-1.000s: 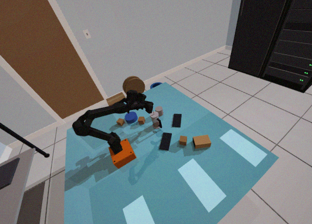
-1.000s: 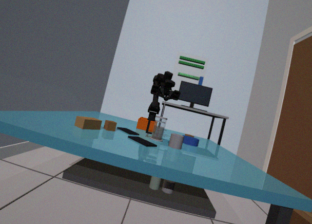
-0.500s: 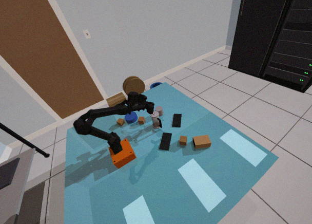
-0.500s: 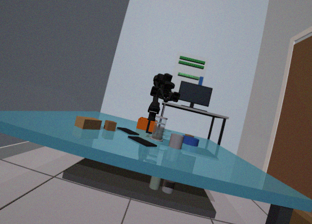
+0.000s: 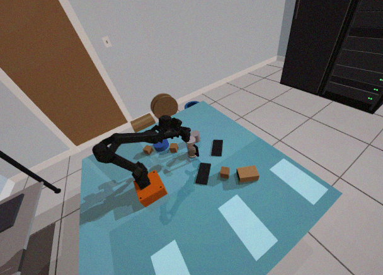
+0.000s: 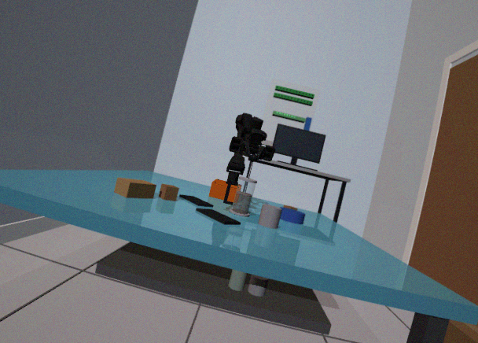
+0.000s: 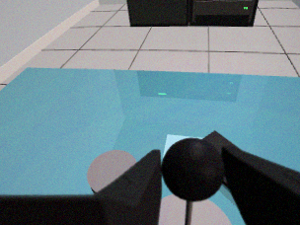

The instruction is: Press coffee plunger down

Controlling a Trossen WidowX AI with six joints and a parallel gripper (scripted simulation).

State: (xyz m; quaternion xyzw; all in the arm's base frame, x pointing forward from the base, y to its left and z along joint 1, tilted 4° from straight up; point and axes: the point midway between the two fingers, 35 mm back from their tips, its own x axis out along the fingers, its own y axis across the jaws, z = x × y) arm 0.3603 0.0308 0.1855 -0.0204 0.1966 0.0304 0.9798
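Right now my gripper tip is 10 mm past the coffee press, 20 mm to the left of it and 120 mm above it. The rest, counted from my gripper tip: blue bowl: 150 mm behind, 250 mm to the left, 210 mm below.
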